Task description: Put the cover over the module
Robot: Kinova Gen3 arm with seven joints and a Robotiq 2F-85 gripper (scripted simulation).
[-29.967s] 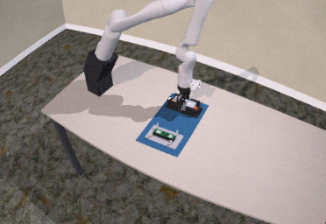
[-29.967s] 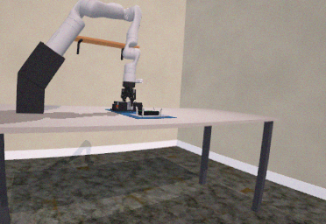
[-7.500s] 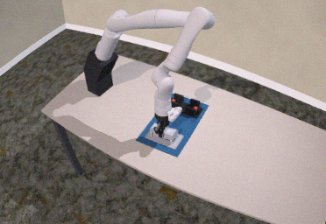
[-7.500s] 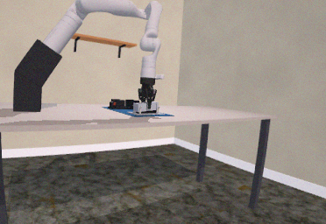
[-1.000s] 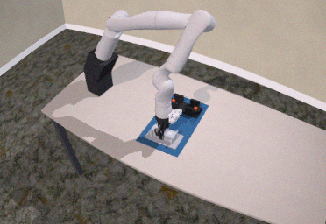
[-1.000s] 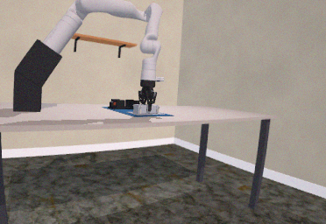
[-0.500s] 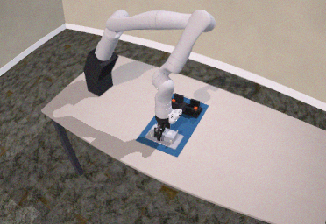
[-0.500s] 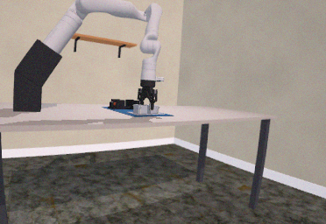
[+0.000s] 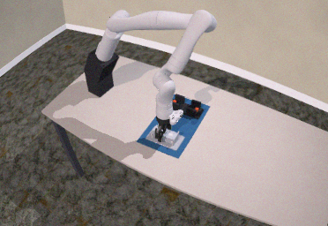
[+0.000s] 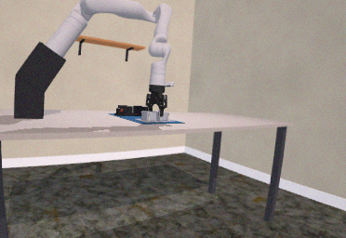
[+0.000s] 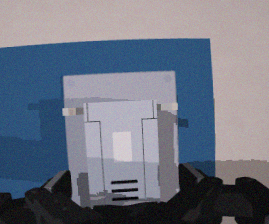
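My gripper is now right at the light grey cover.
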